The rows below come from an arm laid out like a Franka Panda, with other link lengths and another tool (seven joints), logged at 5 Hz.
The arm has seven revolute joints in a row. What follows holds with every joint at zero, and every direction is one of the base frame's.
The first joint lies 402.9 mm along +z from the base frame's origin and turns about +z.
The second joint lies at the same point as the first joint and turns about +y.
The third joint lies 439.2 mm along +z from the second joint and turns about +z.
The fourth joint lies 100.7 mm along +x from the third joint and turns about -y.
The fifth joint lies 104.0 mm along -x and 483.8 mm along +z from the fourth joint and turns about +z.
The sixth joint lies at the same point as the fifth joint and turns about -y.
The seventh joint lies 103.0 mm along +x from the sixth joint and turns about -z.
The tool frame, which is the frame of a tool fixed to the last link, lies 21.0 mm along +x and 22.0 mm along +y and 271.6 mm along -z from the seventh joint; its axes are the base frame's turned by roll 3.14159, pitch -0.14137 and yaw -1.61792 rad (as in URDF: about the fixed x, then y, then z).
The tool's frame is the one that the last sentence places.
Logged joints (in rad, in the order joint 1, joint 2, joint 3, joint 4, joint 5, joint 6, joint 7), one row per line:
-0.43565, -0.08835, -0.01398, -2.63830, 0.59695, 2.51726, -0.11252
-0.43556, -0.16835, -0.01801, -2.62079, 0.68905, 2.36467, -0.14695
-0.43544, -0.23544, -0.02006, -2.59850, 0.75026, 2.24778, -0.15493
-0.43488, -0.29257, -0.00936, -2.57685, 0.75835, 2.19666, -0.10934
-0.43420, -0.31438, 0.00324, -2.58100, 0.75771, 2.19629, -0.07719
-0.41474, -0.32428, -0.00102, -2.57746, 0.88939, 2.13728, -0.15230
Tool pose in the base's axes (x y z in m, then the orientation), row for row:
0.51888, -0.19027, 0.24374, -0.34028, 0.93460, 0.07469, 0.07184
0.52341, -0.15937, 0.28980, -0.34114, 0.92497, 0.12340, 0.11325
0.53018, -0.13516, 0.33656, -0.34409, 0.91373, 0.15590, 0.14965
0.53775, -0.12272, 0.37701, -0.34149, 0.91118, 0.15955, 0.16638
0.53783, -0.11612, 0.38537, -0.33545, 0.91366, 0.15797, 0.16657
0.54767, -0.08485, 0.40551, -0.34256, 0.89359, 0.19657, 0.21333
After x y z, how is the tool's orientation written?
As a quaternion, x y z w.
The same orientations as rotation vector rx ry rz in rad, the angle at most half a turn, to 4 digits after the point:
-1.0227, 2.8090, 0.2245
-1.0007, 2.7134, 0.3620
-0.9888, 2.6256, 0.4480
-0.9722, 2.5941, 0.4542
-0.9549, 2.6009, 0.4497
-0.9508, 2.4802, 0.5456

